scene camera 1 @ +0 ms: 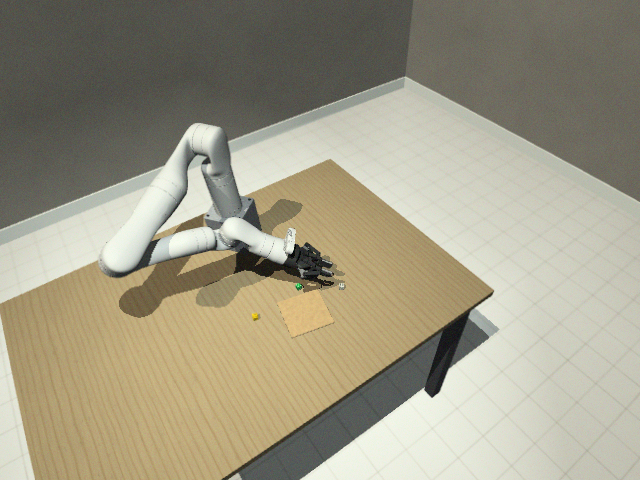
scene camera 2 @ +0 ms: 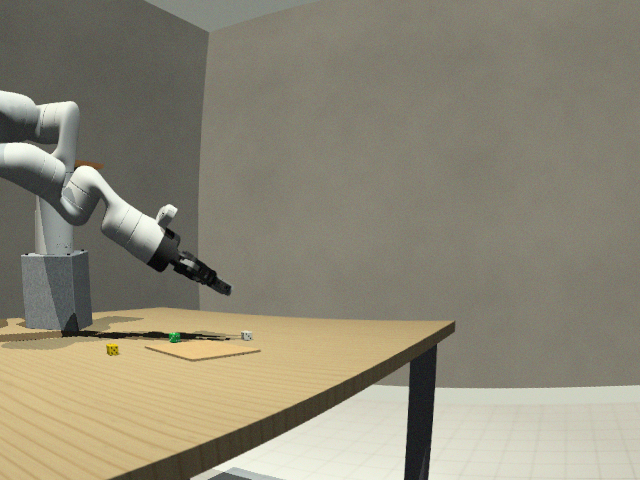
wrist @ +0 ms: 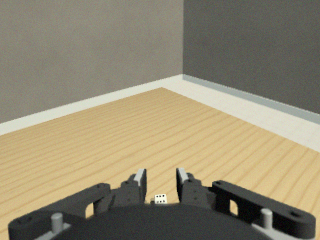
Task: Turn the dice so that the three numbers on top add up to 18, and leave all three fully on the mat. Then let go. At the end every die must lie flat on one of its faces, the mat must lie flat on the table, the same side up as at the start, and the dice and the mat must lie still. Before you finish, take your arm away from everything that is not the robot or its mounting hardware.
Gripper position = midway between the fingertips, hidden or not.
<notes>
I see my gripper (scene camera 2: 228,290) and a tan mat (scene camera 1: 304,313).
The tan mat also shows in scene camera 2 (scene camera 2: 201,350). My gripper also shows in scene camera 1 (scene camera 1: 331,270) and in the wrist view (wrist: 161,178). The wrist view does not show the tan mat: it is out of frame.
</notes>
